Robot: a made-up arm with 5 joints.
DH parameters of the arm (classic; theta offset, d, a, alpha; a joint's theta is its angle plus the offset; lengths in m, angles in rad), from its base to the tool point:
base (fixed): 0 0.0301 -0.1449 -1.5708
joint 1: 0 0.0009 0.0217 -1.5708
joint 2: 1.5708 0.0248 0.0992 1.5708
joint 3: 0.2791 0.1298 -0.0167 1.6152
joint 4: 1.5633 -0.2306 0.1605 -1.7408
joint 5: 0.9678 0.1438 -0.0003 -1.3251
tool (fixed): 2.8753 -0.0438 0 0
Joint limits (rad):
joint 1: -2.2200..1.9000
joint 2: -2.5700..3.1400
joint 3: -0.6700..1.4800
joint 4: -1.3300..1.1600
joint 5: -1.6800..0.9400
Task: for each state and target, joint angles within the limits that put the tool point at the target. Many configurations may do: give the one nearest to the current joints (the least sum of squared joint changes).
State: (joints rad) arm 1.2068 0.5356 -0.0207 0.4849 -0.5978
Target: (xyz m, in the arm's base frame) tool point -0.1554 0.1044 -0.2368
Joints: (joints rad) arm 1.1960 0.5645 0.1910 0.9226 -0.7507
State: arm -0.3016 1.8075 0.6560 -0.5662 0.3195
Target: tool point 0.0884 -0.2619 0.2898
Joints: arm -1.2142 1.0248 0.7233 -0.5011 0.6164
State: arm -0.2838 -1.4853 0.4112 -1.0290 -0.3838
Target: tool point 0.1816 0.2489 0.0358
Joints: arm -0.8426 -0.9156 0.6278 -1.2922 -0.6670
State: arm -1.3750 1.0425 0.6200 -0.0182 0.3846
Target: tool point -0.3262 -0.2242 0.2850
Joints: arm -1.8395 1.1989 1.0633 0.2230 0.3352
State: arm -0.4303 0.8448 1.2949 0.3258 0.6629
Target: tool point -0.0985 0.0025 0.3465
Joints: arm -0.6450 0.8648 1.2571 1.0361 0.4815
